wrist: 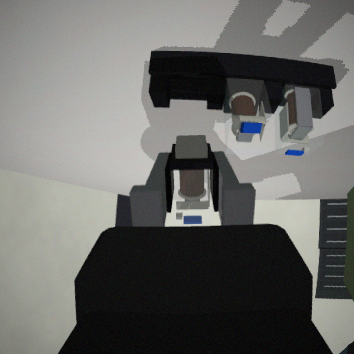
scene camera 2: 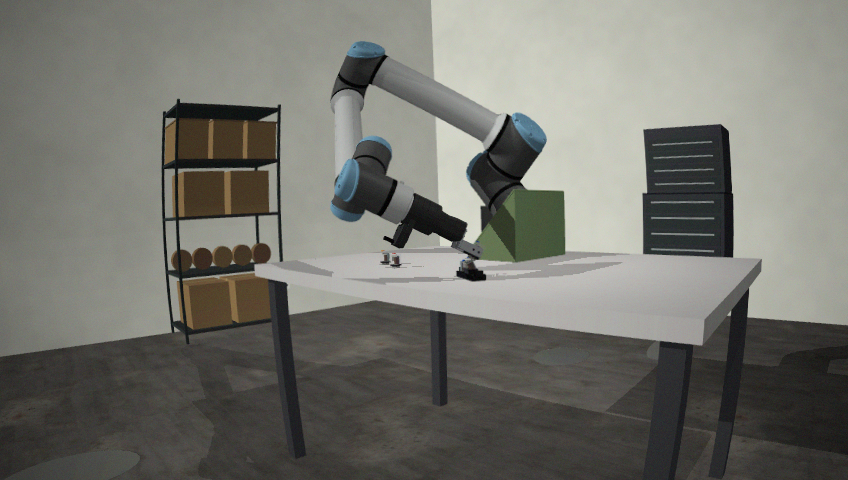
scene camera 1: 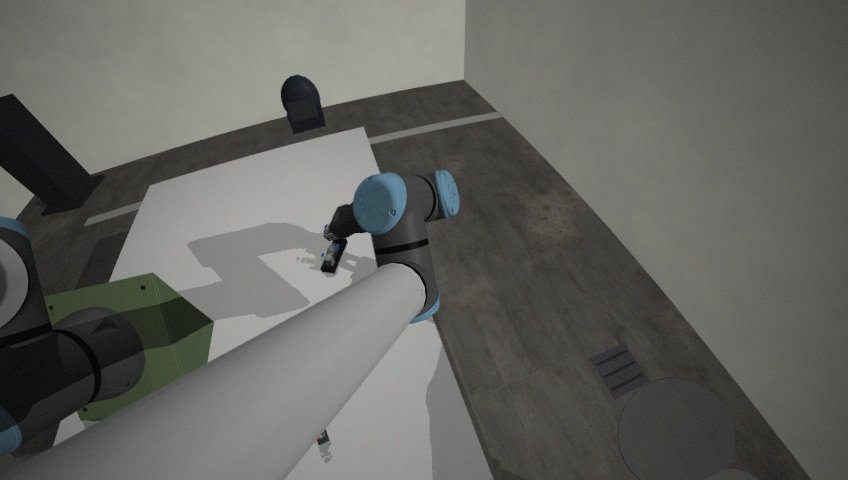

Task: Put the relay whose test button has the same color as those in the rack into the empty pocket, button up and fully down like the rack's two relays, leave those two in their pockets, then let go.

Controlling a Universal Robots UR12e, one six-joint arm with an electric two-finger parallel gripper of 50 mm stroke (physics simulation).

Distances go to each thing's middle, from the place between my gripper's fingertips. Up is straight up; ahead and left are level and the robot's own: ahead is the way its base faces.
Labels:
My gripper is now 5 cm above the black rack [wrist: 198, 75] and 3 cm to the left of it.

